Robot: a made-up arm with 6 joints. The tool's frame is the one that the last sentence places. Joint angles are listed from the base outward.
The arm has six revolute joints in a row. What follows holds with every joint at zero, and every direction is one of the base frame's.
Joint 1 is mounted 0.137 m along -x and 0.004 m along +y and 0.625 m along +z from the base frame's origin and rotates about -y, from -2.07 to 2.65 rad.
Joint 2 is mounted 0.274 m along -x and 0.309 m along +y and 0.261 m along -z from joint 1 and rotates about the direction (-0.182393, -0.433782, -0.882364), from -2.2 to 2.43 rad.
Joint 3 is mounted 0.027 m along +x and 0.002 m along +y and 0.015 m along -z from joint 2 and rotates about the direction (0.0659, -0.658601, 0.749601), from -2.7 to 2.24 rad.
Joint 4 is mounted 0.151 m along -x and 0.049 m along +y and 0.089 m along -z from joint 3 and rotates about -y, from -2.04 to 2.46 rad.
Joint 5 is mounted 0.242 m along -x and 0.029 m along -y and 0.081 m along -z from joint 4 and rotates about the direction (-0.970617, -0.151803, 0.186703), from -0.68 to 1.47 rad.
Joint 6 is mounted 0.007 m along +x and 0.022 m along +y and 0.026 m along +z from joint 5 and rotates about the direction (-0.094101, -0.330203, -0.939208), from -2.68 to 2.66 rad.
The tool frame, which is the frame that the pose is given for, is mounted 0.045 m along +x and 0.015 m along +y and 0.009 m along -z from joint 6; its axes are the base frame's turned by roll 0.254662, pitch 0.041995 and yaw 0.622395 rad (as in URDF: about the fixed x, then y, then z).
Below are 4 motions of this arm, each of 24 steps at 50 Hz.
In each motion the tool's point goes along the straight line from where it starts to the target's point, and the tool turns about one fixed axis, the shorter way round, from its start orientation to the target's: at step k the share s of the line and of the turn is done. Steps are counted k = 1, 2, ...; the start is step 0. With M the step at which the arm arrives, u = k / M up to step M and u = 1 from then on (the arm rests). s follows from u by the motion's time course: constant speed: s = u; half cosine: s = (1 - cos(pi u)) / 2; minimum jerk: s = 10 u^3 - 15 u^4 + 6 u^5.
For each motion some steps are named. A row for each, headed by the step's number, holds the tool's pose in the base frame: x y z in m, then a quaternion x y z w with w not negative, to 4 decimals.
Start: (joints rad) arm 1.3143 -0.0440 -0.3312 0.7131 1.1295 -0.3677
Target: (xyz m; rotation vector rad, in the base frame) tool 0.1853 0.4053 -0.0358 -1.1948 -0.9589 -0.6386
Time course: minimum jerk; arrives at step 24
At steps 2, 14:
2: 0.2445 0.4283 -0.0203 -0.5159 -0.3901 -0.1167 0.7537
14: 0.2059 0.4133 -0.0304 -0.5280 -0.4154 -0.2265 0.7053

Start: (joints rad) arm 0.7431 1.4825 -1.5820 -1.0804 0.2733 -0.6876
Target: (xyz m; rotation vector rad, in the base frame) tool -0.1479 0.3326 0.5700 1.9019 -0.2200 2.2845
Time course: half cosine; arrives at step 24
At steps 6, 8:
6: -0.1670 0.3636 0.5862 0.8659 -0.2855 0.2649 0.3138
8: -0.1647 0.3598 0.5842 0.8560 -0.2645 0.3359 0.2907

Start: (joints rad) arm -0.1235 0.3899 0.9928 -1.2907 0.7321 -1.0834
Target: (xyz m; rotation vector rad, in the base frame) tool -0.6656 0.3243 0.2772 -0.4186 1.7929 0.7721
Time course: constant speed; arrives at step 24
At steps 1, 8, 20, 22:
1: -0.7357 0.2316 0.2668 -0.1119 0.7123 0.5966 0.3524
8: -0.7144 0.2598 0.2700 -0.1332 0.7344 0.5199 0.4155
20: -0.6778 0.3082 0.2754 -0.1663 0.7537 0.3759 0.5128
22: -0.6717 0.3162 0.2763 -0.1714 0.7546 0.3507 0.5275

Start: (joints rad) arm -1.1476 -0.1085 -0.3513 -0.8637 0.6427 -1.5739
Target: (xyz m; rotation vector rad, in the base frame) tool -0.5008 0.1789 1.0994 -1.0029 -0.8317 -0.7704
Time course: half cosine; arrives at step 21
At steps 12, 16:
12: -0.5042 0.2889 1.1084 -0.5628 -0.5028 -0.3331 0.5652
16: -0.5020 0.2167 1.1025 -0.4951 -0.4230 -0.3459 0.6755

